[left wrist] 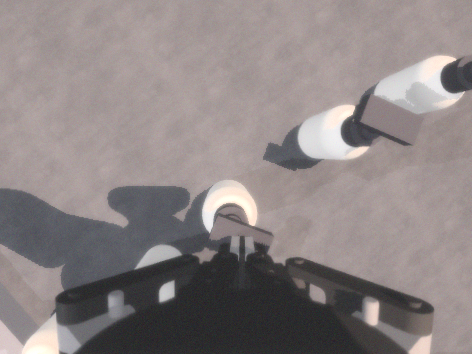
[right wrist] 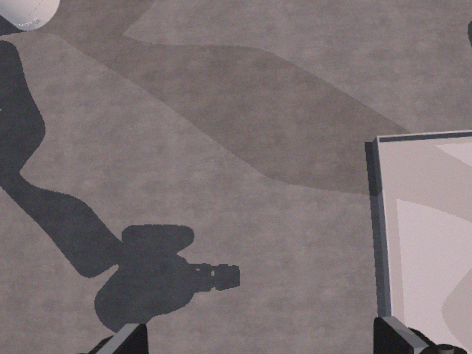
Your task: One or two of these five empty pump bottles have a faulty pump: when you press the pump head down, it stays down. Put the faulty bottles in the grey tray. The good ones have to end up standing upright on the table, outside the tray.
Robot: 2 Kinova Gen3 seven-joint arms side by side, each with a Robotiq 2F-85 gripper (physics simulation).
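Frame: origin at the left arm's base, x ahead, y left, z up, level; centimetres.
Where they show: left gripper, fingertip midpoint: [left wrist: 241,250]; right gripper, fingertip midpoint: [right wrist: 260,347]; right arm's base, origin of the base link: [right wrist: 34,4].
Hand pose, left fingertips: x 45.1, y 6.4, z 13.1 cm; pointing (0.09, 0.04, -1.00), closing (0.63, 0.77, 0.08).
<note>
Each offset is from my left fingertips to the top centre of the thing. "*": to the spot under its first point. Level surfaces: height alone.
My left gripper [left wrist: 241,250] is shut and empty, its fingertips together over the pump head of a white bottle @(dx -1.1, dy +0.2, dz +0.0 cm) [left wrist: 207,212]; whether they touch is unclear. A second upright white bottle @(dx -0.4, dy +13.1, dz +0.9 cm) [left wrist: 322,135] with a black collar and brownish flat head stands to the upper right. A third white bottle @(* dx +0.4, dy +21.0, dz -6.2 cm) [left wrist: 417,87] is beyond it, its head cut off by the view edge. A fourth white bottle @(* dx -1.5, dy -8.7, dz -9.7 cm) [left wrist: 159,256] is partly hidden behind the left finger, and a fifth white shape @(* dx -2.7, dy -20.6, dz -5.8 cm) [left wrist: 44,337] shows at lower left. My right gripper [right wrist: 261,337] is open and empty, left of the grey tray @(* dx -3.6, dy -47.7, dz -11.2 cm) [right wrist: 385,250].
A pale corner of the tray [left wrist: 7,332] shows at the lower left of the left wrist view. A rounded white object [right wrist: 32,11] is cut off at the upper left of the right wrist view. Dark arm shadows lie on the table @(dz -13.1 cm) [right wrist: 300,240] [left wrist: 125,100].
</note>
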